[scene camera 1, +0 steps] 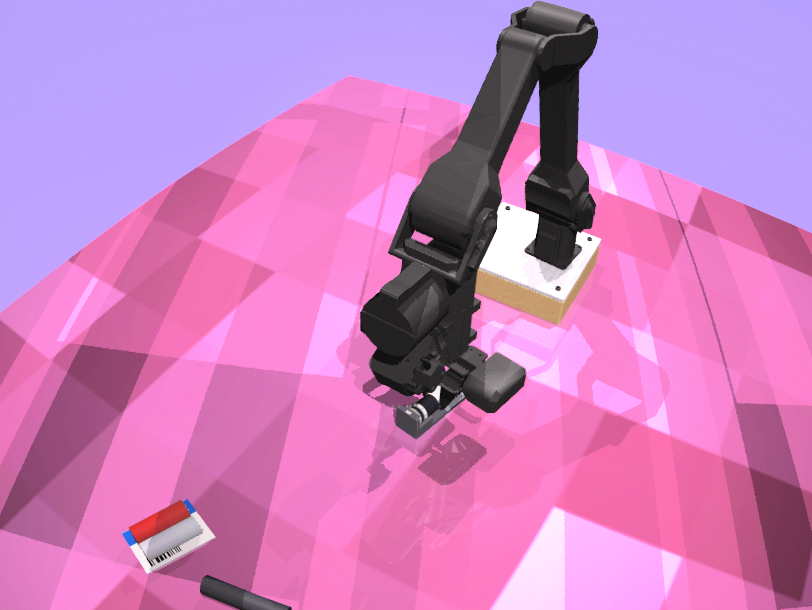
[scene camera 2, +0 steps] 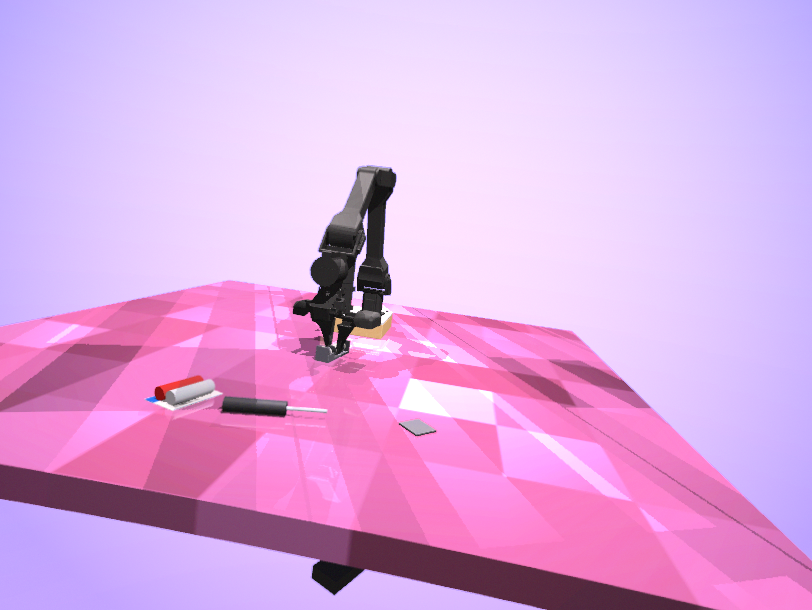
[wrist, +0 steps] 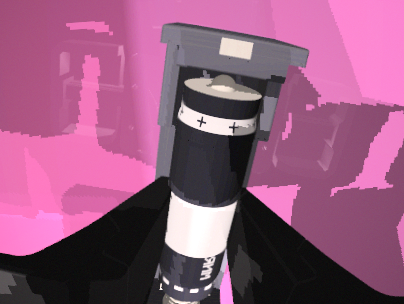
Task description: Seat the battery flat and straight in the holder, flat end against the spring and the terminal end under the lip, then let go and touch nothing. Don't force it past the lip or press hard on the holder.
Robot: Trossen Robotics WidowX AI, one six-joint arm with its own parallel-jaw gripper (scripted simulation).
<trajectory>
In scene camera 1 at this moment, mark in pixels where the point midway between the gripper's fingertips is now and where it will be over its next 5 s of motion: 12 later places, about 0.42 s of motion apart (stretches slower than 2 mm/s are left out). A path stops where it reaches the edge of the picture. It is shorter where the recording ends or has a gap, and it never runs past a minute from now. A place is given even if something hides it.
My gripper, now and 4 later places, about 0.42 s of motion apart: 436,402; 432,405; 432,406; 432,401; 434,369
</trajectory>
